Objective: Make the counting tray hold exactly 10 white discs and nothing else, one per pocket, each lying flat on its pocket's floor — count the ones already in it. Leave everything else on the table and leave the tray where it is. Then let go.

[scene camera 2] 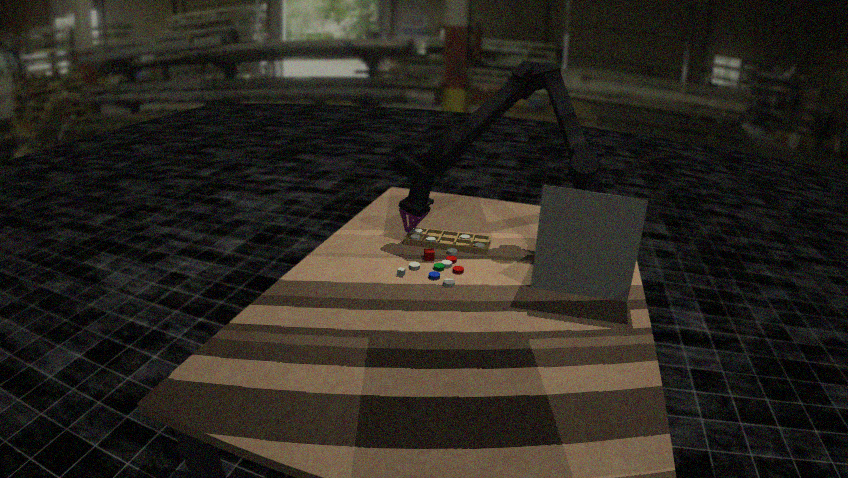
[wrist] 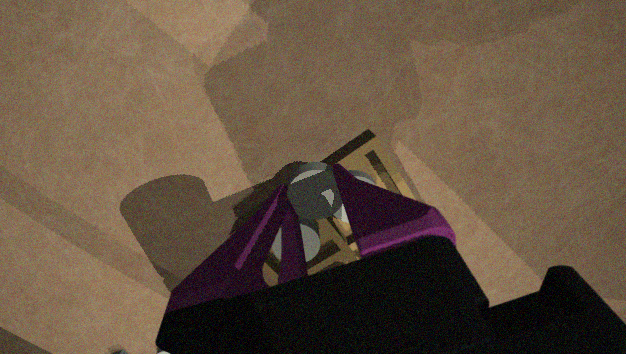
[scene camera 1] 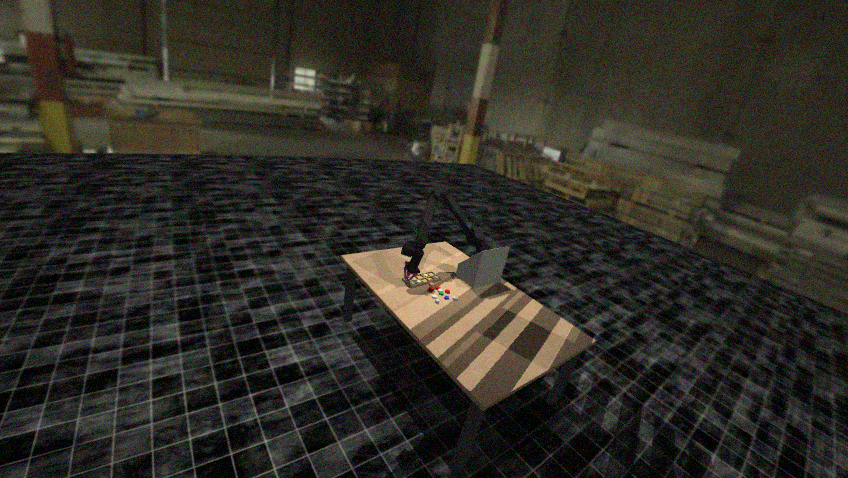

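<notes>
My gripper [scene camera 1: 408,280] [scene camera 2: 409,230] [wrist: 312,183] has purple fingers, shut on a white disc [wrist: 315,192] that looks dark grey in shadow. The disc is held over the left end of the tan counting tray [scene camera 1: 420,284] [scene camera 2: 448,244] [wrist: 380,145]; its exact height above the pockets is hard to tell. In the scene camera 2 view white discs show in the tray near its left end [scene camera 2: 430,239] and towards the right [scene camera 2: 465,236]. In the wrist view one disc [wrist: 307,242] lies behind the left finger, another [wrist: 362,176] is partly hidden by the right finger. Loose white discs [scene camera 2: 414,266] [scene camera 2: 446,263] [scene camera 2: 448,282] lie in front of the tray.
A red cube [scene camera 2: 429,254], red discs [scene camera 2: 451,259] [scene camera 2: 457,269], a green disc [scene camera 2: 438,266], a blue disc [scene camera 2: 434,275] and a small pale cube [scene camera 2: 400,271] lie before the tray. A grey upright panel [scene camera 1: 483,267] [scene camera 2: 587,240] stands to the right.
</notes>
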